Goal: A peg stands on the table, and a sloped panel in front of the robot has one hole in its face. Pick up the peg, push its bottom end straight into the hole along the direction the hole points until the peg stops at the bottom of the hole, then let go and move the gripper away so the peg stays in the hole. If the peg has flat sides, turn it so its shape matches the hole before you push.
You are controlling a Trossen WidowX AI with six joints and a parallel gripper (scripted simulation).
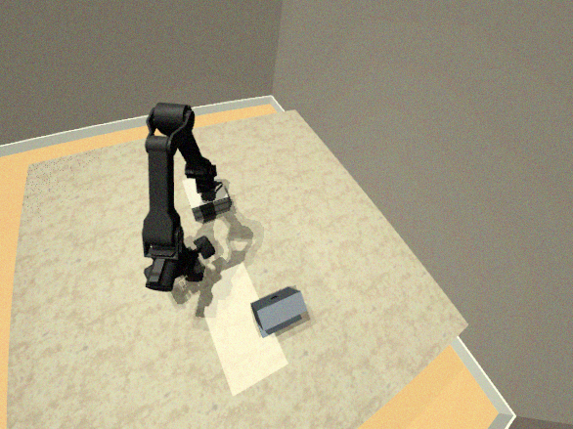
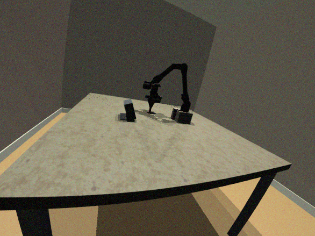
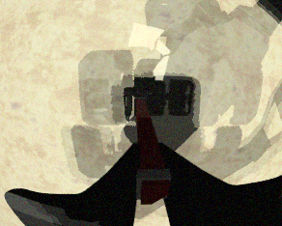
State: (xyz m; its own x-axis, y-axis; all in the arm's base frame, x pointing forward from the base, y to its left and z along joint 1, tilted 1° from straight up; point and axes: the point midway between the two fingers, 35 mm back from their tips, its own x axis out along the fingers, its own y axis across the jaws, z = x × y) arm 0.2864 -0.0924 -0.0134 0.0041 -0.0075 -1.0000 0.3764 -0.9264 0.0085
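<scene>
Now: the sloped grey-blue panel 24 cm to the left of my gripper tip, 17 cm ahead of it and 2 cm above it. From my gripper tip the other things lie so: dark red peg (2 cm above).
</scene>
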